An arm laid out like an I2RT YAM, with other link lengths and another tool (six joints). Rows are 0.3 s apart.
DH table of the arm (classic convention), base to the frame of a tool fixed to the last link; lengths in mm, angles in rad. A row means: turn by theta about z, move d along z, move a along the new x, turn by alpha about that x. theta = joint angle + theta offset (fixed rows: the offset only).
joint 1: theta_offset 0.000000  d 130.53  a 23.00  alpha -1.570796
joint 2: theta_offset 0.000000  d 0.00  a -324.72  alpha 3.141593
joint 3: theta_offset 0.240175  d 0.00  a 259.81  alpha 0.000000
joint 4: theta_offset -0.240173  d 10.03  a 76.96  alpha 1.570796
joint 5: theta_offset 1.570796  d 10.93  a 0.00  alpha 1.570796
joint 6: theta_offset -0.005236  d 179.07  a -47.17  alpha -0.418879
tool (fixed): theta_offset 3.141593  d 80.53  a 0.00  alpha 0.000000
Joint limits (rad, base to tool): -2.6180..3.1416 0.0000..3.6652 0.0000..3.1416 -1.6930..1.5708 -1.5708..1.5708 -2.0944..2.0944
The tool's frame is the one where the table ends.
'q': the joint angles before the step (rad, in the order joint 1, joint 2, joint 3, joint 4, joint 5, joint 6). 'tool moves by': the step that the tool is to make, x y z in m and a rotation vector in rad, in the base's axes. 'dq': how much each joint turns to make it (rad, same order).
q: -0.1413 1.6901 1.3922 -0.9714 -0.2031 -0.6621
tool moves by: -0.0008 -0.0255 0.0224 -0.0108 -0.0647 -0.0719
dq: -0.0720 -0.0684 -0.0005 -0.0023 -0.0008 0.0002
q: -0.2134 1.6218 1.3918 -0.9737 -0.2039 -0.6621
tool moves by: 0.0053 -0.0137 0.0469 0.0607 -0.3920 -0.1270
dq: -0.1469 -0.3421 -0.3213 0.3599 -0.1522 0.0767
